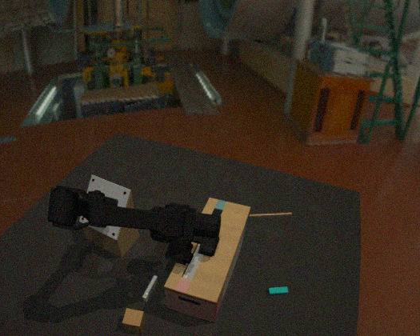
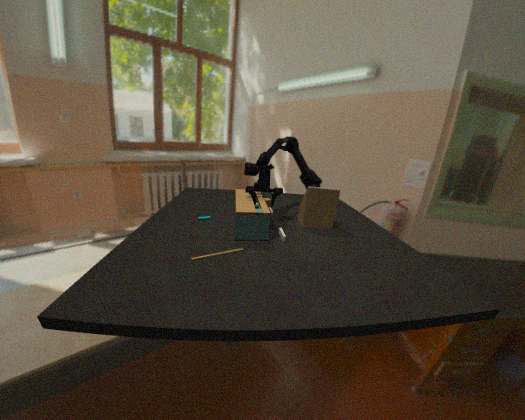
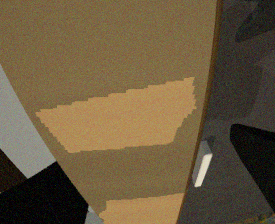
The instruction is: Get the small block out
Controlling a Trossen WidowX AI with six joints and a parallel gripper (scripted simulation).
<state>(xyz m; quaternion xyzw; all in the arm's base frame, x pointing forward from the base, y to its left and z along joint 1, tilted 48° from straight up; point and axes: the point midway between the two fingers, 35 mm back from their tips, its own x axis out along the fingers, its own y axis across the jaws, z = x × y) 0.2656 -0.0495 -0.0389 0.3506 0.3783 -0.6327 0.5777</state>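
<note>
Right now the green block is 5 cm ahead of my gripper tip and 2 cm to the left of it. From my gripper tip the other things lie so: tan cube: 27 cm to the right, 6 cm below, 6 cm behind; thin wooden stick: 32 cm to the left, 20 cm ahead, 8 cm below.
</note>
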